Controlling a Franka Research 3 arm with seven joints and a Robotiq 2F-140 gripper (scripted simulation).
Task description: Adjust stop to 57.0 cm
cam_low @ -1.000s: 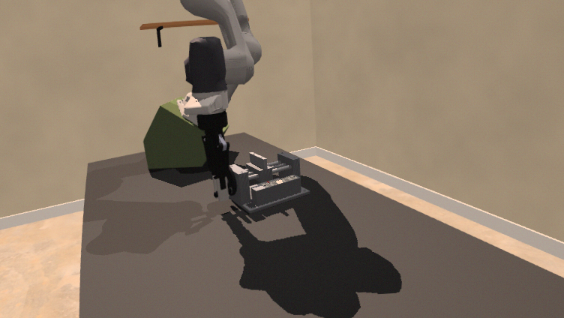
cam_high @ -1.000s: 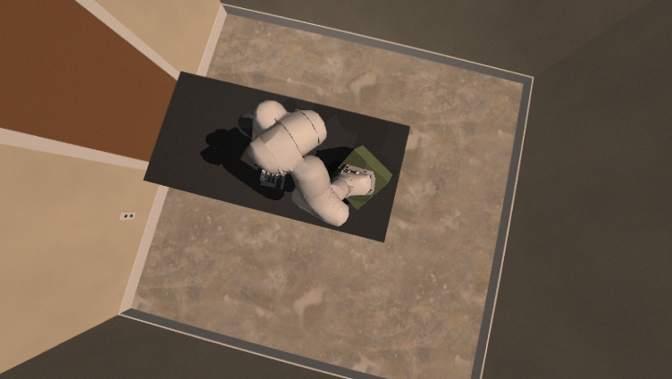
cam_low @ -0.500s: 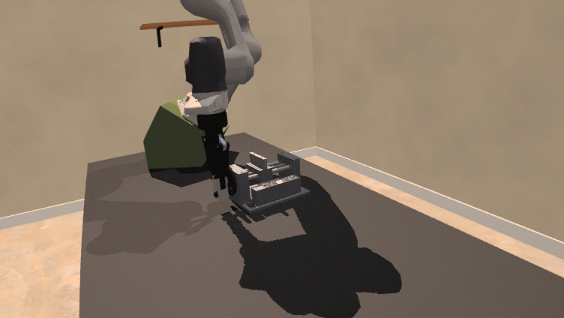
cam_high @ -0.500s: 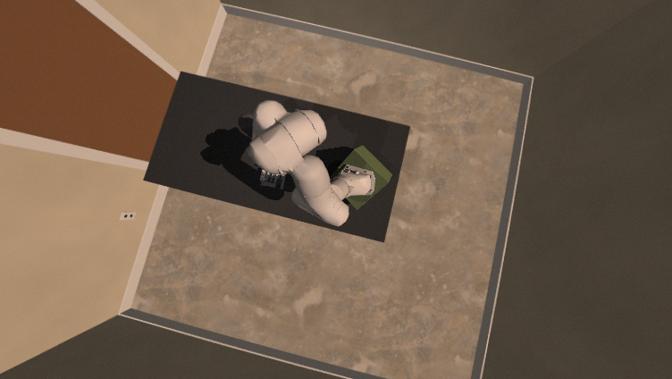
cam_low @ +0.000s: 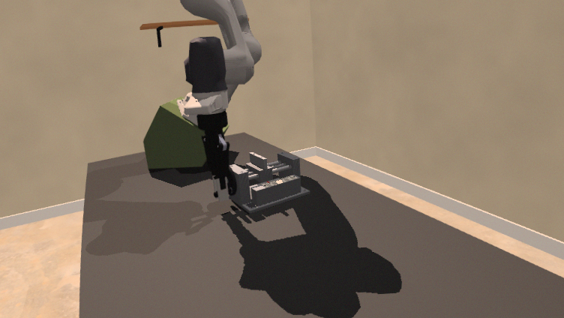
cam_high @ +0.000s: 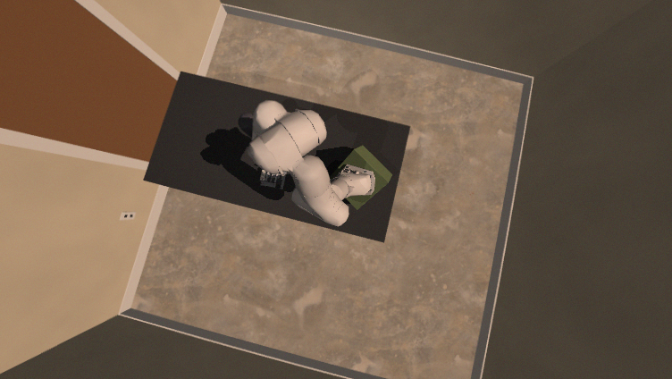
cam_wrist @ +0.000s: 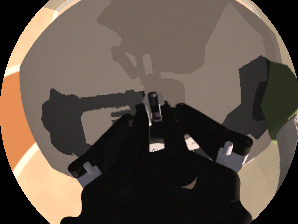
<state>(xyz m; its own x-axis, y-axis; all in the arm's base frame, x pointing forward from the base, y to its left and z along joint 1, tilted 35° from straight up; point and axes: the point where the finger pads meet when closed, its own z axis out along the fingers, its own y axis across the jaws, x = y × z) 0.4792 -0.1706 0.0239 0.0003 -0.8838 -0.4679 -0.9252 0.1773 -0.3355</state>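
Now: the handwheel 2 cm to the left of my hand, 1 cm below it and 1 cm behind it. Round my hand: grey stop fixture (13 cm to the left, 2 cm above, 1 cm behind).
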